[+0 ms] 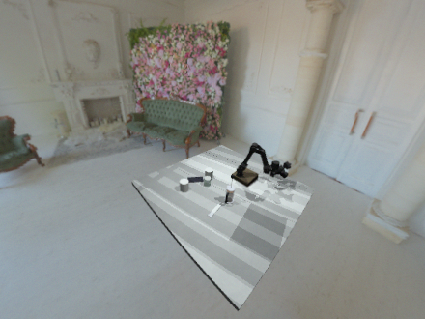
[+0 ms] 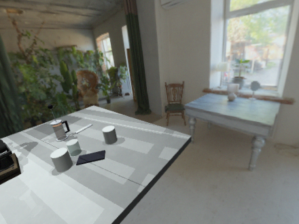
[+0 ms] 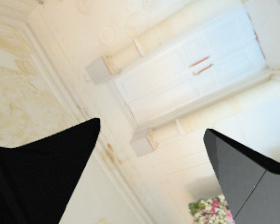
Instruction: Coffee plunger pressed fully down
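My gripper tip is 56 cm short of the coffee press, 30 cm to the left of it and 10 cm above it. From my gripper tip the other things lie so: dark flat slab: 71 cm to the right, 53 cm ahead, 22 cm below; white flat bar: 71 cm ahead, 33 cm to the right, 23 cm below.
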